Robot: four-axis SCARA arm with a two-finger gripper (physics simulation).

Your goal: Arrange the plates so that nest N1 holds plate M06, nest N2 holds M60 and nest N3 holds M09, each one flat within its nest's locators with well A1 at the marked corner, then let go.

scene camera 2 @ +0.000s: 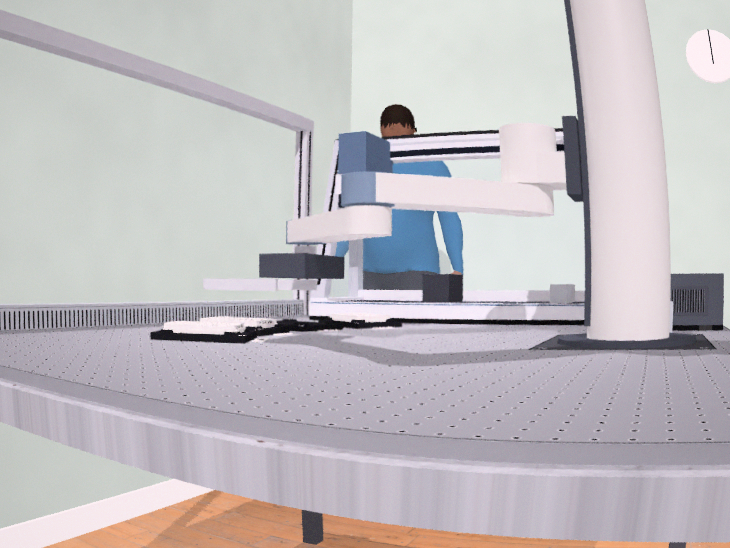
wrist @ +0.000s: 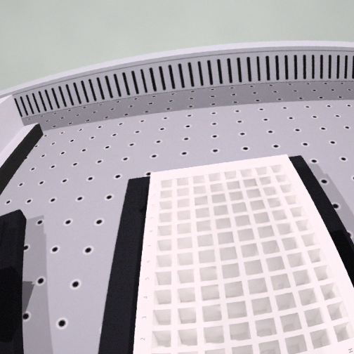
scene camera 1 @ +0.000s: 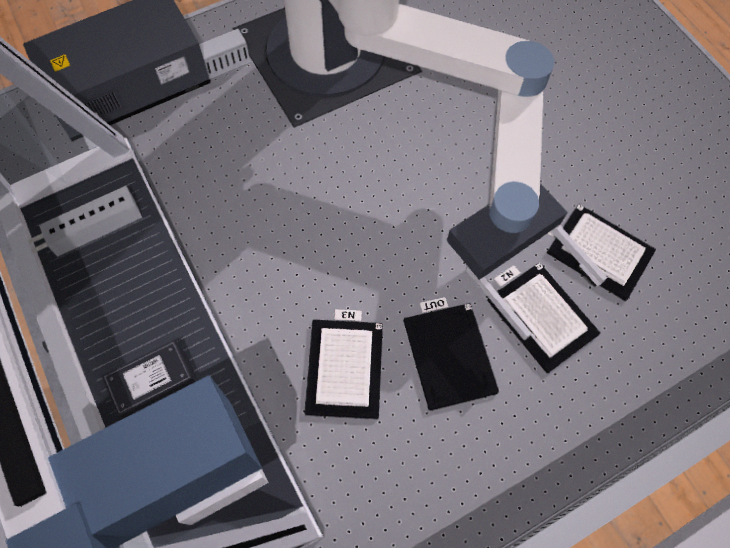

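Pixels of known places: gripper, fingertip midpoint: [scene camera 2: 227, 284] [scene camera 1: 566, 308]; arm's base at its link origin: [scene camera 1: 326, 53].
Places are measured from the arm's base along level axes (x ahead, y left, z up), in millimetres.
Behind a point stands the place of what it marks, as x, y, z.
My gripper [scene camera 1: 561, 306] {739, 56, 104} [scene camera 2: 235, 284] {739, 56, 104} is open and empty, its two pale fingers held apart above nest N2 [scene camera 1: 567, 352] {792, 49, 24} [wrist: 125, 250]. A white plate [scene camera 1: 548, 315] {724, 53, 39} [wrist: 230, 250] lies in N2 between black side locators and looks flat. Its low-numbered rows are nearest the wrist camera; its A1 corner is outside that view. Another white plate [scene camera 1: 610, 247] {672, 228, 39} [scene camera 2: 203, 324] {642, 253, 39} lies in the rightmost nest [scene camera 1: 636, 272] {732, 248, 25} [scene camera 2: 200, 336] {633, 272, 21}, partly behind one finger; the nest's name tag is hidden. A third plate [scene camera 1: 344, 365] {632, -295, 39} lies in nest N3 [scene camera 1: 342, 411] {695, -333, 25}. Plate names cannot be read.
The black OUT nest [scene camera 1: 451, 353] {698, -126, 25} lies between N2 and N3 with no plate in it. A framed unit with a dark ribbed deck [scene camera 1: 147, 283] {351, -524, 62} and a blue block [scene camera 1: 153, 454] {740, -538, 501} stands at the left. A dark box [scene camera 1: 117, 58] {-76, -400, 128} stands near the arm's base. A person [scene camera 2: 398, 235] stands behind the table.
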